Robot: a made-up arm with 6 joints.
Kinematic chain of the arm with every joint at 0, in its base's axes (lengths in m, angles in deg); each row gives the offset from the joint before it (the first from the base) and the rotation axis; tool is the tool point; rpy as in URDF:
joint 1: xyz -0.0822 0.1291 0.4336 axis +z
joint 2: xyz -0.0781 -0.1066 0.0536 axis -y
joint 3: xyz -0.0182 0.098 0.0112 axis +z
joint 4: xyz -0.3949 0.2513 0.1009 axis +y
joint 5: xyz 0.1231 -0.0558 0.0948 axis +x
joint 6: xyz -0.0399 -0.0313 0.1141 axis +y
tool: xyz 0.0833 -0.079 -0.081 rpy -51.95 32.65 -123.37
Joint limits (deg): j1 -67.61..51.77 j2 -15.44..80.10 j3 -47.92..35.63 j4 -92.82..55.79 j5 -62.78..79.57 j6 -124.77..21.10
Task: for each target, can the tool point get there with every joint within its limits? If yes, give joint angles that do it. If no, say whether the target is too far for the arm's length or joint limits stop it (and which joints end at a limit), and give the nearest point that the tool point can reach.
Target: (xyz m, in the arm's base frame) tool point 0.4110 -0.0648 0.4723
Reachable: no: joint limits stop it (at a limit: joint 1, joint 2, joint 3, joint 4, joint 5) | nearest point 0.2300 0.1033 0.6029 | short by 0.279 m
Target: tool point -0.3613 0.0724 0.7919
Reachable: yes | joints 23.77 2.34 -12.31 10.64 18.57 -82.87
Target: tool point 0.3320 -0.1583 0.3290
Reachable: no: joint limits stop it (at a limit: joint 1, joint 2, joint 3, joint 4, joint 5) | nearest point 0.0022 -0.1231 0.2557 | short by 0.340 m
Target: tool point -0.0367 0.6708 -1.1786
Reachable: no: too far | nearest point -0.1372 0.5496 -0.2617 | short by 0.930 m
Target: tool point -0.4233 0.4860 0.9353
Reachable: yes | joints -19.84 -8.24 -11.20 -51.30 -36.74 -18.56
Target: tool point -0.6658 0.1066 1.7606
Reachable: no: too far | nearest point -0.6010 0.1091 1.0804 | short by 0.683 m
